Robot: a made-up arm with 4 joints. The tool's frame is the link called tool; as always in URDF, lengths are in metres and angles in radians.
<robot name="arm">
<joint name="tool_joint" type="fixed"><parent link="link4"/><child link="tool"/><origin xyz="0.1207 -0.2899 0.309" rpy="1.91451 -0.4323 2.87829"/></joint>
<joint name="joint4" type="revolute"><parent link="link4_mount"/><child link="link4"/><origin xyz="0.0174 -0.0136 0.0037" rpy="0 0 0"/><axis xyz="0.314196 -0.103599 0.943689"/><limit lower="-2.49" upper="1.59" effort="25" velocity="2.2"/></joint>
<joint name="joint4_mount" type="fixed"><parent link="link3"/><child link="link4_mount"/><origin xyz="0.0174 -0.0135 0.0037" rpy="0 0 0"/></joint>
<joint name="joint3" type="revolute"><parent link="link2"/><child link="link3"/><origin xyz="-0.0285 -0.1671 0.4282" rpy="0 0 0"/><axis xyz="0.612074 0.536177 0.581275"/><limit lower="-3" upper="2.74" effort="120" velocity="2.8"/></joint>
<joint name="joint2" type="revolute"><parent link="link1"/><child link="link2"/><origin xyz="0.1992 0.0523 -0.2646" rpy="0 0 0"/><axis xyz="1 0 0"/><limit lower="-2.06" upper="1.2" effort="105" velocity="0.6"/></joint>
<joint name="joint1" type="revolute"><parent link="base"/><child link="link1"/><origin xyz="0.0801 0.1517 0.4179" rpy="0 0 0"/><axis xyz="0.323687 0.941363 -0.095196"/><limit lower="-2.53" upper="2.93" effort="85" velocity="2.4"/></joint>
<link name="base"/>
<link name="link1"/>
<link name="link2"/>
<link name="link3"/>
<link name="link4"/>
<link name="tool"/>
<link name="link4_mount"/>
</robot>
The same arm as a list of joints. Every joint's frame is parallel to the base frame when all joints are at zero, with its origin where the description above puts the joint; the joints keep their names.
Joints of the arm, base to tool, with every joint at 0 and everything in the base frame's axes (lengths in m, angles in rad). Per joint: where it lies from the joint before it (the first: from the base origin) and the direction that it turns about. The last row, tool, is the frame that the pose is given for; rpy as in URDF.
joint1: axis 0.323687 0.941363 -0.095196 offset 0.0801 0.1517 0.4179
joint2: axis 1 0 0 offset 0.1992 0.0523 -0.2646
joint3: axis 0.612074 0.536177 0.581275 offset -0.0285 -0.1671 0.4282
joint4: axis 0.314196 -0.103599 0.943689 offset 0.0348 -0.0271 0.0074
tool: offset 0.1207 -0.2899 0.309 rpy 1.9145 -0.4323 2.8783
Joint limits (rad, base to tool): -2.53..2.93 -2.06..1.2 -3..2.74 -2.49..1.59

